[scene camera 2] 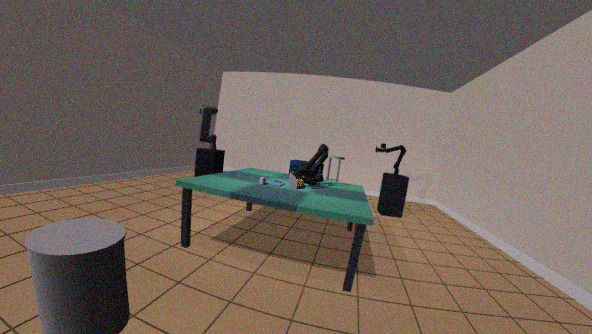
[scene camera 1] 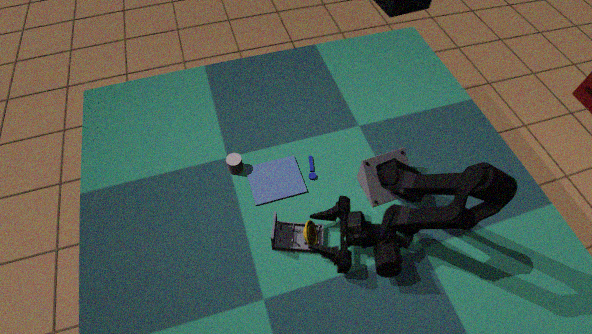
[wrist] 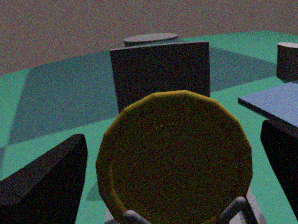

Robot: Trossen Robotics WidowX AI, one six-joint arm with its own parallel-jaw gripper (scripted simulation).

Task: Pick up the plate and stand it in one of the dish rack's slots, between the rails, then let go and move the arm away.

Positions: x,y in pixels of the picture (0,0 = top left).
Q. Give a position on a blue mat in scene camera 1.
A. At 274,180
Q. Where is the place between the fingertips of the gripper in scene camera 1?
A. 309,231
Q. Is the gripper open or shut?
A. Open.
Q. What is the gripper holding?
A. Nothing.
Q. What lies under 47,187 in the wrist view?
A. The gripper.
